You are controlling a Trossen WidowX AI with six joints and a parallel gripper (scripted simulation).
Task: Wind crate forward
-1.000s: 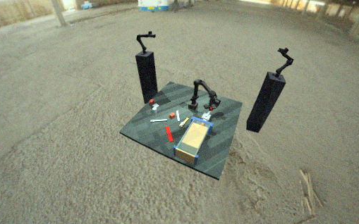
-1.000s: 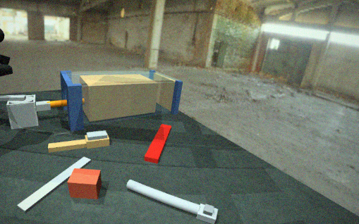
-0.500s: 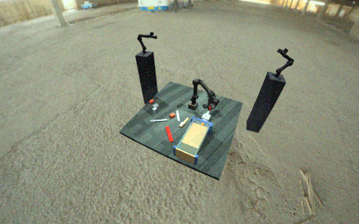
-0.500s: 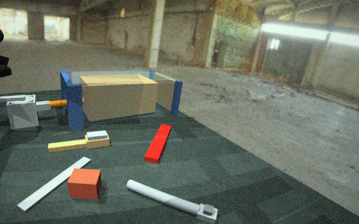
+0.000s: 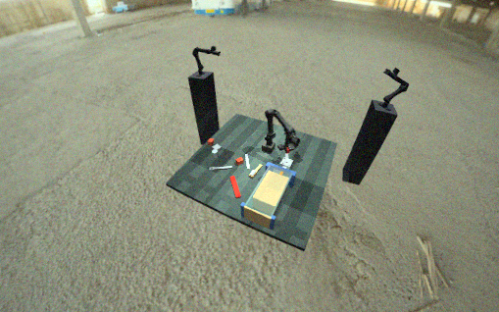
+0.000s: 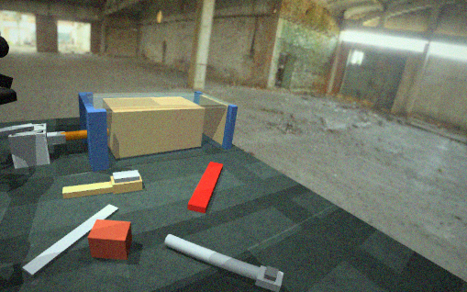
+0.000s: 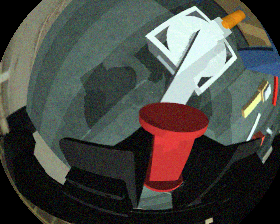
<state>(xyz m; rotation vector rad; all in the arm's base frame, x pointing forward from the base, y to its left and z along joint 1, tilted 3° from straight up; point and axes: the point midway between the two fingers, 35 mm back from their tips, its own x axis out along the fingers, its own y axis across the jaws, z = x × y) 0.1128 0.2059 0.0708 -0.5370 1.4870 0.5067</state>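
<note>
My gripper tip is 30 mm short of the winch handle, 10 mm to the right of it and 10 mm above it. Also, from my gripper tip: wooden-handled tool (230 mm ahead, 230 mm to the right, 100 mm below); winch (80 mm ahead, 10 mm to the left, 80 mm below); red knob (20 mm above).
</note>
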